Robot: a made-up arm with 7 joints. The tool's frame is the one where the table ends. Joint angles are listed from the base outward.
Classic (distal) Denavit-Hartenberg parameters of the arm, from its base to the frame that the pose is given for. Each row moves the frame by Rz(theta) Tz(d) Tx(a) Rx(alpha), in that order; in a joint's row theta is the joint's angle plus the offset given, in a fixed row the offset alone. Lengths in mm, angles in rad.
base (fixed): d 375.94  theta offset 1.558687  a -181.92  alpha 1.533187
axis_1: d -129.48  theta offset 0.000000  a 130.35  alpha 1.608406
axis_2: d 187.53  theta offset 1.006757  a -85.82  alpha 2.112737
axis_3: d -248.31  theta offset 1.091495  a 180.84  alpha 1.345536
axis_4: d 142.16  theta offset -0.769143  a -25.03  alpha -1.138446
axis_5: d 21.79  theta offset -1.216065  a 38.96  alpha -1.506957
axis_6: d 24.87  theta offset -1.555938  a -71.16  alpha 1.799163
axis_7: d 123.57  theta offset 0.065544  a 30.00  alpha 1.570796
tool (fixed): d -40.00  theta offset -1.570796  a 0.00  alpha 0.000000
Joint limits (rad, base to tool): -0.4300..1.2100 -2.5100..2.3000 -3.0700..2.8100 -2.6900..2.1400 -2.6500..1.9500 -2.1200..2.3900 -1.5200..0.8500
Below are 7 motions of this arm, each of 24 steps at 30 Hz.
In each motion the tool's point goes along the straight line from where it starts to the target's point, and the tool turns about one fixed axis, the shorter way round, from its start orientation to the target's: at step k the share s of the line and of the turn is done. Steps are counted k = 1, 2, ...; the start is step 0. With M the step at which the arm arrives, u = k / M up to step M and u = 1 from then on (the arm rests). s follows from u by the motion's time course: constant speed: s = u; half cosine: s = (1 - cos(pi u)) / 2; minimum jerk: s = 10 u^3 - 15 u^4 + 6 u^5.
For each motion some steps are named. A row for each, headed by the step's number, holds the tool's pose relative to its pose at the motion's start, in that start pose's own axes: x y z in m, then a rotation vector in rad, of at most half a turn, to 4 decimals.
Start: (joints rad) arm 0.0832 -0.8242 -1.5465 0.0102 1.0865 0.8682 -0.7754
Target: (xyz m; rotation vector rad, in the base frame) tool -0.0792 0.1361 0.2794 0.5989 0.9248 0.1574
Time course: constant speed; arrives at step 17
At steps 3, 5, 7, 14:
3: -0.0075 -0.0294 -0.0303 -0.2241 0.0581 0.0045
5: -0.0126 -0.0490 -0.0504 -0.3736 0.0968 0.0075
7: -0.0176 -0.0686 -0.0706 -0.5230 0.1356 0.0105
14: -0.0352 -0.1372 -0.1412 -1.0460 0.2712 0.0210

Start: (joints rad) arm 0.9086 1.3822 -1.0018 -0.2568 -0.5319 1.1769 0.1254
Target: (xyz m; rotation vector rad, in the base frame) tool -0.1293 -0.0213 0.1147 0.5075 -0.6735 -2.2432
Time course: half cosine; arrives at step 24
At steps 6, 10, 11, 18, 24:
6: 0.0052 -0.0168 0.0051 0.0205 0.0792 0.1199
10: 0.0132 -0.0425 0.0130 0.0518 0.2004 0.3033
11: 0.0155 -0.0498 0.0153 0.0607 0.2351 0.3558
18: 0.0305 -0.0978 0.0299 0.1192 0.4615 0.6986
24: 0.0357 -0.1146 0.0351 0.1397 0.5407 0.8185

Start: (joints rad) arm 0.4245 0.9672 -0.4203 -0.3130 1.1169 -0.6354 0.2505
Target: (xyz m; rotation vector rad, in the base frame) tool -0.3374 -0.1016 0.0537 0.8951 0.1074 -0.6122
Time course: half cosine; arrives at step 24
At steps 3, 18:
3: -0.0039 -0.0042 -0.0019 0.0130 -0.0156 0.0044
18: -0.0868 -0.0935 -0.0428 0.2914 -0.3509 0.0983

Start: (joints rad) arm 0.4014 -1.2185 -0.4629 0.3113 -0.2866 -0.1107 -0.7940
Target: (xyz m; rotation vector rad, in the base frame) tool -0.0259 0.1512 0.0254 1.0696 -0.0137 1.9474
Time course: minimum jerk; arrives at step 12
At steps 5, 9, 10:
5: -0.0415 -0.0188 -0.0015 -0.0695 0.2110 0.0809
9: -0.1074 -0.0486 -0.0038 -0.1798 0.5457 0.2093
10: -0.1155 -0.0523 -0.0041 -0.1935 0.5871 0.2251

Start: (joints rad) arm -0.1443 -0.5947 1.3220 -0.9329 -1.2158 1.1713 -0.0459
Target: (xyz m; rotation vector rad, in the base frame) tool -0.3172 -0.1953 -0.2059 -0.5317 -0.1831 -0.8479
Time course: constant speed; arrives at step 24
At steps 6, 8, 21, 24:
6: 0.0074 0.0470 0.0068 -0.2691 0.1537 -0.3788
8: 0.0098 0.0626 0.0090 -0.3587 0.2049 -0.5050
21: 0.0258 0.1644 0.0237 -0.9417 0.5379 -1.3257
24: 0.0294 0.1879 0.0271 -1.0762 0.6148 -1.5151

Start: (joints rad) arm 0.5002 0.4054 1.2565 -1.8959 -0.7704 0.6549 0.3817
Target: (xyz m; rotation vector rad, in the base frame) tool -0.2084 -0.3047 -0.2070 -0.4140 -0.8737 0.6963
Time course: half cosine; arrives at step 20
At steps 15, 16, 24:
15: -0.1864 -0.1129 -0.1869 0.8132 0.0856 0.3243
16: -0.1975 -0.1196 -0.1981 0.8617 0.0907 0.3436
24: -0.2184 -0.1322 -0.2190 0.9527 0.1002 0.3799

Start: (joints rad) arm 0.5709 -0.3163 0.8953 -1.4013 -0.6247 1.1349 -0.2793
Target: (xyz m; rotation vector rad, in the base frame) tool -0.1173 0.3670 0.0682 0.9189 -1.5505 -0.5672
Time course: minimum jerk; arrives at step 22
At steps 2, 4, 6, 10, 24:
2: 0.0007 0.0015 0.0000 0.0006 -0.0026 -0.0033
4: 0.0050 0.0104 0.0000 0.0041 -0.0176 -0.0227
6: 0.0143 0.0299 -0.0001 0.0117 -0.0505 -0.0652
10: 0.0460 0.0963 -0.0003 0.0376 -0.1627 -0.2101
24: 0.1108 0.2318 -0.0007 0.0906 -0.3918 -0.5059

